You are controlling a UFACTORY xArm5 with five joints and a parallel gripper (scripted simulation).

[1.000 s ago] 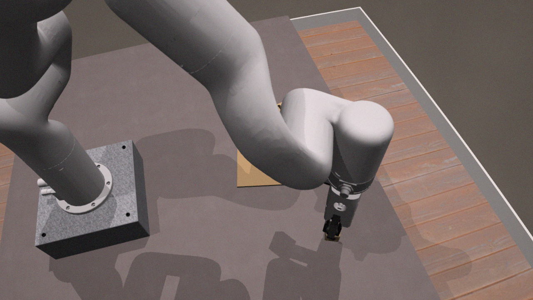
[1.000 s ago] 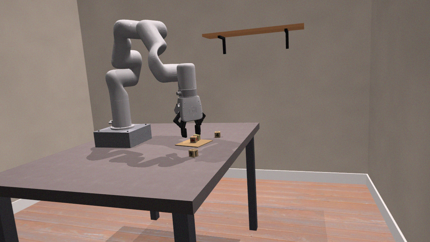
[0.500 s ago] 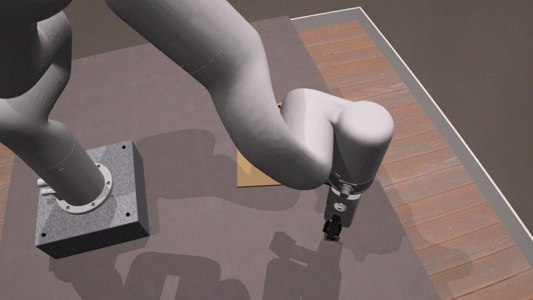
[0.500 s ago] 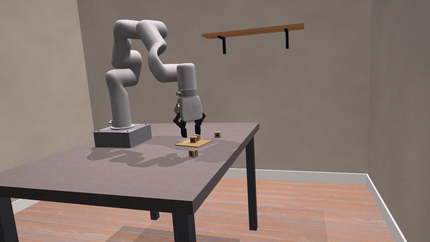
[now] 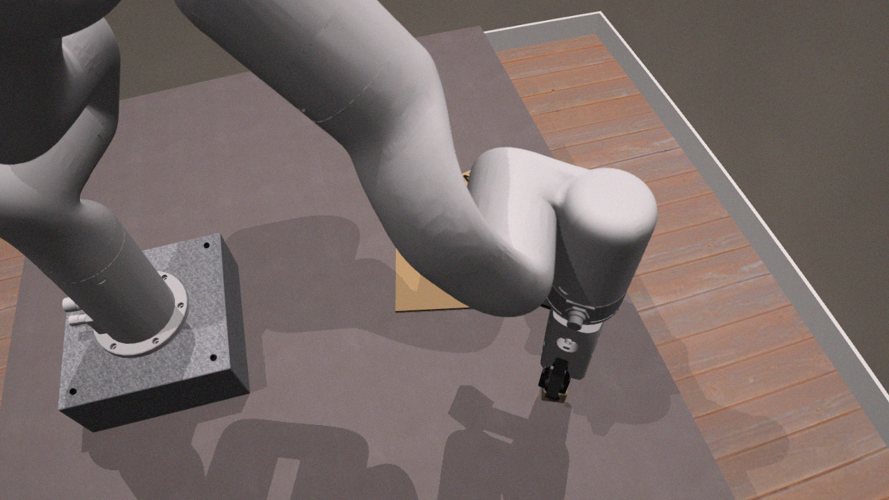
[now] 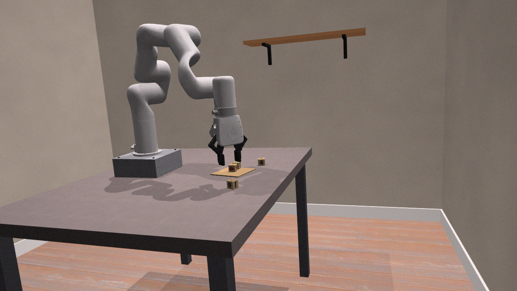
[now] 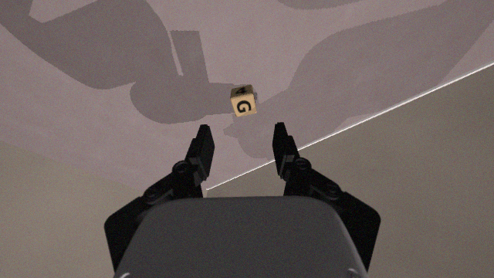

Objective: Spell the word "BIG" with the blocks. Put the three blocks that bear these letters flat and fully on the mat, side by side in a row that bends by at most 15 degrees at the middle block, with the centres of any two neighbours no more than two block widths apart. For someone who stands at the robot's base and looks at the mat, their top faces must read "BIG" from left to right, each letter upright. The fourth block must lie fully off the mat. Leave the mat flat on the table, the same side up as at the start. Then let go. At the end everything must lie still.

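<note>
My hand is 90 mm above the G block. From my hand the other things lie so: tan mat: 210 mm to the left, 110 mm behind, 100 mm below; then B block: 260 mm to the left, 120 mm behind, 90 mm below.
</note>
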